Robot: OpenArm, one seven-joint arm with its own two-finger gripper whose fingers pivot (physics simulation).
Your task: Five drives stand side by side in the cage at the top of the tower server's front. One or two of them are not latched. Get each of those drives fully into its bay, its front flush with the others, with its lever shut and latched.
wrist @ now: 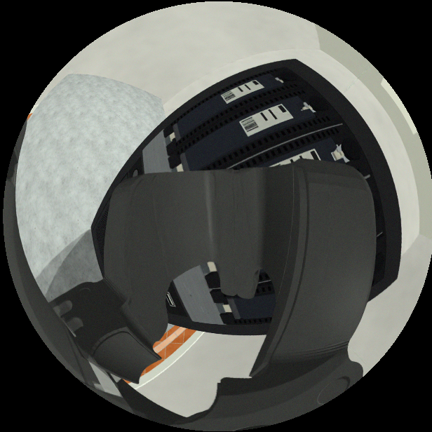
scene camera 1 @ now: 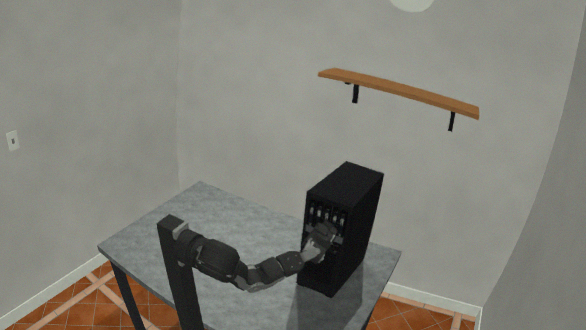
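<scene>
The black tower server (scene camera 1: 367,215) (wrist: 391,210) stands on the table with the drive cage at the top of its front. In the scene view the drives (scene camera 1: 327,212) show as a row of narrow fronts, their lower parts partly covered. My gripper (scene camera 1: 330,231) (wrist: 244,235) is shut and empty, its fingers at the cage's lower part. In the wrist view two drives (wrist: 242,91) (wrist: 267,120) show their labelled fronts, and a third drive (wrist: 295,158) is partly covered. A lower corner of another drive (wrist: 247,306) shows below the fingers. The gripper hides the rest, including most levers; their latching cannot be told.
A grey strip (wrist: 156,152) crosses the server front below the cage. The grey table (scene camera 1: 240,215) (wrist: 75,165) extends left of the server. The arm's dark post (scene camera 1: 179,285) stands at the table's near side. A wooden shelf (scene camera 1: 400,91) is on the wall above.
</scene>
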